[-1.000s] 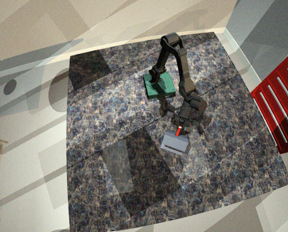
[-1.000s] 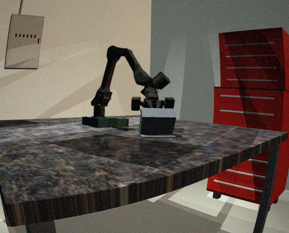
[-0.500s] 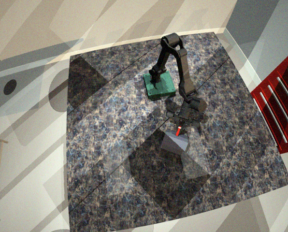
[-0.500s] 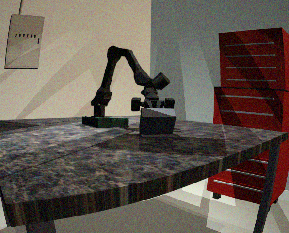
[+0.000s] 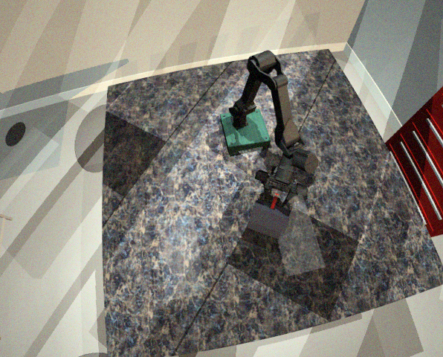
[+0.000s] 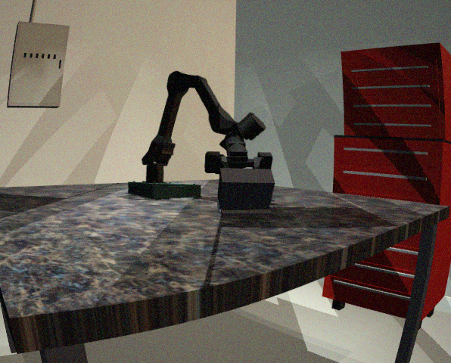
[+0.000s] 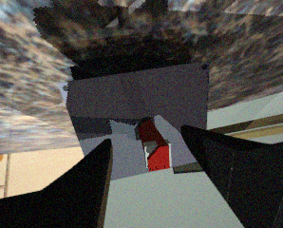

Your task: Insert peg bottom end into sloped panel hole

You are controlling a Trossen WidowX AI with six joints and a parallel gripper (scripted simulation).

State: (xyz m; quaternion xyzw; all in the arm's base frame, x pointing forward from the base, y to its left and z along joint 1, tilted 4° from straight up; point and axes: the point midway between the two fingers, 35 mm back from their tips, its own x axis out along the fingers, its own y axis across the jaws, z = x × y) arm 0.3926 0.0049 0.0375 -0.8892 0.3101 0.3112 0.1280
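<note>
Right now the red peg is 1 cm to the left of my gripper tip, 1 cm behind it and 1 cm above it. Also, from my gripper tip: sloped panel 3 cm ahead, 2 cm to the right, 2 cm below.
</note>
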